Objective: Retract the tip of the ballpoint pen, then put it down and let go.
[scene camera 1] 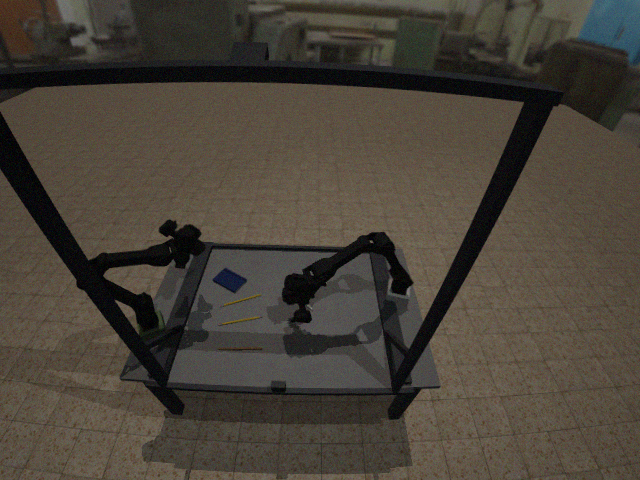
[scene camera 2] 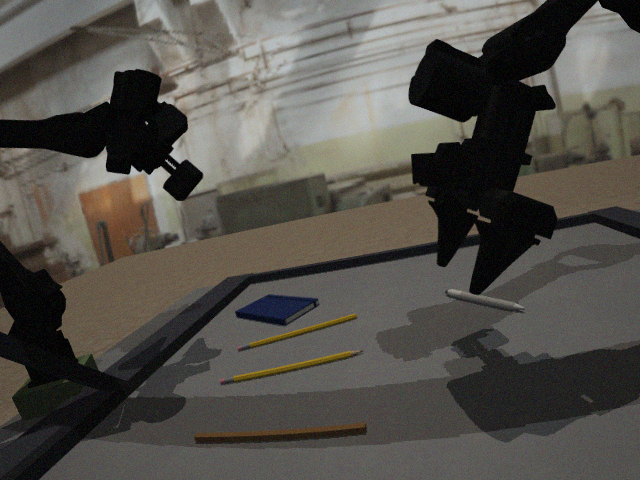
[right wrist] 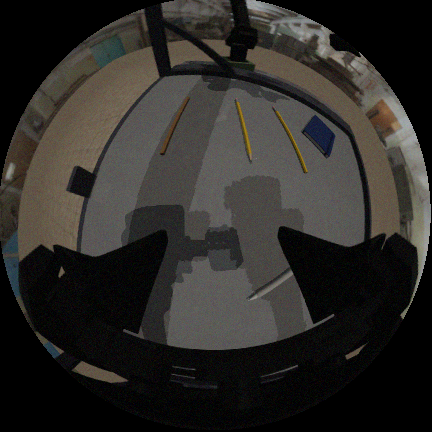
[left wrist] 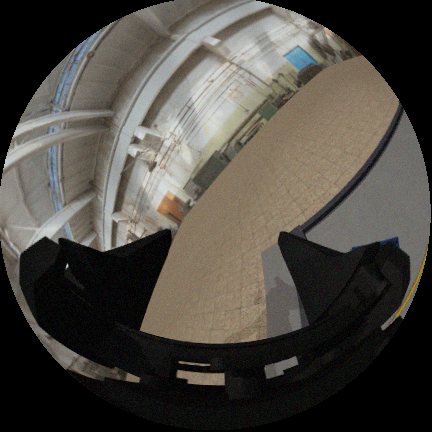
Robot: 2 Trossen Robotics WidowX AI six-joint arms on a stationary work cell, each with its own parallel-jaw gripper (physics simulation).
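Frame: origin at the left arm's base, x ahead, y left, z up, level; metres.
Seen in the pictures: left gripper, fingertip midpoint: (scene camera 2: 167, 160) (left wrist: 226, 236); right gripper, fingertip midpoint: (scene camera 1: 289, 312) (scene camera 2: 456, 278) (right wrist: 223, 234); left arm's base at its link origin: (scene camera 1: 149, 323) (right wrist: 236, 59); right arm's base at its link origin: (scene camera 1: 399, 288).
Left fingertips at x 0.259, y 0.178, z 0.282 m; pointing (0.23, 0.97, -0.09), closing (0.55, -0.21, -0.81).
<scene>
Offsets run from my left fingertips to a thing's top centre.
The white ballpoint pen {dy -0.349, dx +0.374, dz -0.309 m} (scene camera 2: 484, 300) (right wrist: 271, 285) lies on the table; its narrow pointed end is at the right in scene camera 2 and at the lower left in the right wrist view. Whether the writing tip sticks out is too small to tell. My right gripper (scene camera 2: 459, 279) (right wrist: 223, 234) is open and empty, pointing down above the table near the pen. One finger hides the pen's far end in the right wrist view. In scene camera 1 the right arm mostly hides the pen. My left gripper (left wrist: 226, 236) is open and empty, raised at the table's left side, away from the pen.
A blue notebook {dy -0.081, dx +0.122, dz -0.310 m} (scene camera 1: 229, 280) (scene camera 2: 277, 309) (right wrist: 319, 135) lies left of the pen in scene camera 2. Two yellow pencils {dy -0.218, dx +0.125, dz -0.315 m} (scene camera 2: 305, 330) {dy -0.318, dx +0.087, dz -0.314 m} (scene camera 2: 292, 367) and a brown stick {dy -0.440, dx +0.037, dz -0.315 m} (scene camera 2: 280, 433) (right wrist: 175, 126) lie nearer the camera. Dark frame posts (scene camera 1: 475, 232) stand at the table's sides.
</scene>
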